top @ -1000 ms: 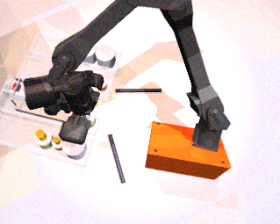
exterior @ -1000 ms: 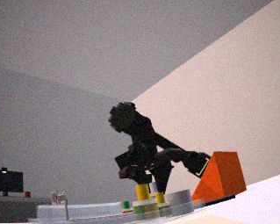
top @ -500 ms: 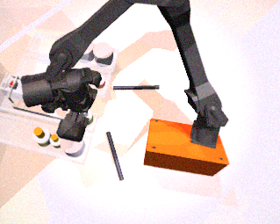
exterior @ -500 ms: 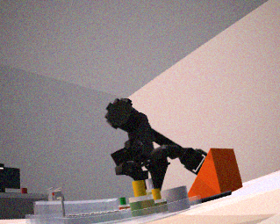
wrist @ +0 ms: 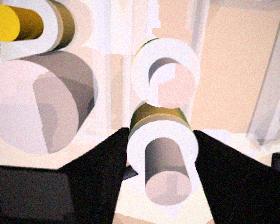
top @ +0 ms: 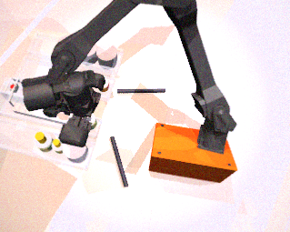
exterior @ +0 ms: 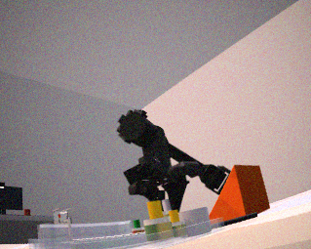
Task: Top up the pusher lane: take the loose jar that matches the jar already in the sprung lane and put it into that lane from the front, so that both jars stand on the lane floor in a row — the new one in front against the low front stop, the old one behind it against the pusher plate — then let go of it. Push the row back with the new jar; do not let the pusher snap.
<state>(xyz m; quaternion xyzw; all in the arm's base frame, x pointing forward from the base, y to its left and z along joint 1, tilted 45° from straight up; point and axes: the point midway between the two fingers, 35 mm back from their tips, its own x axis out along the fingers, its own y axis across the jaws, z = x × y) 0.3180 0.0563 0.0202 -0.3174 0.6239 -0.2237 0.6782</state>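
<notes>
Right now the lane is 150 mm ahead of my gripper tip, 30 mm below it and 10 mm to the right of it.
</notes>
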